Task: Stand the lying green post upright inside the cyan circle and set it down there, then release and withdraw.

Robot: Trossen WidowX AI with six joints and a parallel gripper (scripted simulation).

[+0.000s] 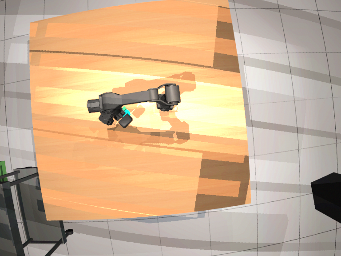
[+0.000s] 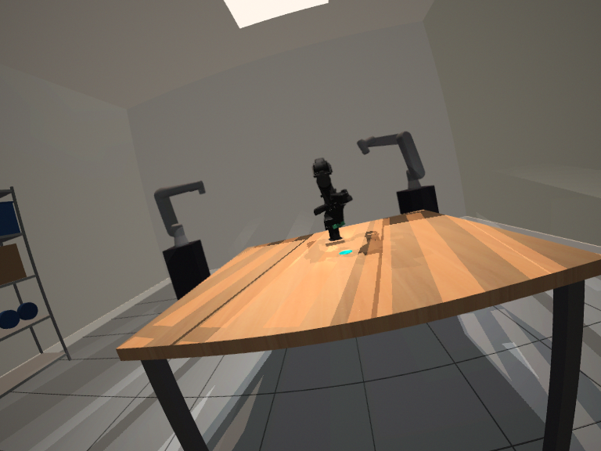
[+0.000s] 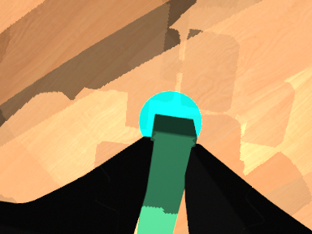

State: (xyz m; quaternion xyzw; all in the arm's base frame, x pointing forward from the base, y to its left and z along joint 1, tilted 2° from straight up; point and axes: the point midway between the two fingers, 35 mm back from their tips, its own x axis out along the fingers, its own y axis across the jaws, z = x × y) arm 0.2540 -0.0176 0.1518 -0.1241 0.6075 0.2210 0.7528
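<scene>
My gripper tip is now 130 mm above the cyan circle and 20 mm past it. Also, from my gripper tip: green post (20 mm behind, 10 mm to the right, 10 mm below).
</scene>
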